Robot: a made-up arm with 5 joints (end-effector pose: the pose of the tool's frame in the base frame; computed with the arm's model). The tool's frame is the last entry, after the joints.
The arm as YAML. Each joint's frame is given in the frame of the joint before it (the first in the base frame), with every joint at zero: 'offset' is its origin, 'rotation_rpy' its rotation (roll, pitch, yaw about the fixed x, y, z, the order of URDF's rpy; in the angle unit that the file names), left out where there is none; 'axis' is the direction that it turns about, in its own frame. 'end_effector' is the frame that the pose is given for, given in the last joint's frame.
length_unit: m
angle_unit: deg
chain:
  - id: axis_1
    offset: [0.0, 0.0, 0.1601]
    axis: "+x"
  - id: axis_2
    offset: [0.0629, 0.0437, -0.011]
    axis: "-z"
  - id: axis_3
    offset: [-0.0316, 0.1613, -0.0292]
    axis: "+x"
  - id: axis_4
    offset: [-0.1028, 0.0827, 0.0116]
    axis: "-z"
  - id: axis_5
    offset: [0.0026, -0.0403, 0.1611]
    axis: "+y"
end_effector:
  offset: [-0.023, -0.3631, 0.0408]
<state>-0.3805 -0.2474 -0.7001 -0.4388 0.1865</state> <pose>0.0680 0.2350 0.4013 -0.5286 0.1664 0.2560 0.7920</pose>
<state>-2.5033 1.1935 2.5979 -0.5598 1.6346</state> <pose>0.3506 -0.2199 0.4043 -0.5270 0.2718 0.4273 0.6825</pose>
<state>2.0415 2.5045 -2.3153 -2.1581 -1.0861</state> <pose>-0.0564 0.3952 0.1650 -0.8448 -0.5187 -0.1086 0.0740</pose>
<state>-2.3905 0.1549 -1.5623 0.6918 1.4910</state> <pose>-0.2374 -0.1838 -0.3068 0.6708 0.5171 0.5284 0.0590</pose>
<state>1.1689 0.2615 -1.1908 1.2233 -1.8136</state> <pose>-0.3706 0.1445 0.5901 -0.5285 -0.5598 -0.3144 0.5554</pose>
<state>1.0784 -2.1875 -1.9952 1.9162 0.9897</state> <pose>0.1400 0.0150 -0.4626 0.6881 -0.4714 0.0083 0.5515</pose>
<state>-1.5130 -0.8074 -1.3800 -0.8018 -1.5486</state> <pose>-0.0407 0.2281 -0.1480 -0.3099 0.3053 0.8701 0.2315</pose>
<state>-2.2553 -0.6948 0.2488 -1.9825 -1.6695</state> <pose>0.0432 -0.1704 -0.2909 0.2468 0.4253 0.4445 0.7488</pose>
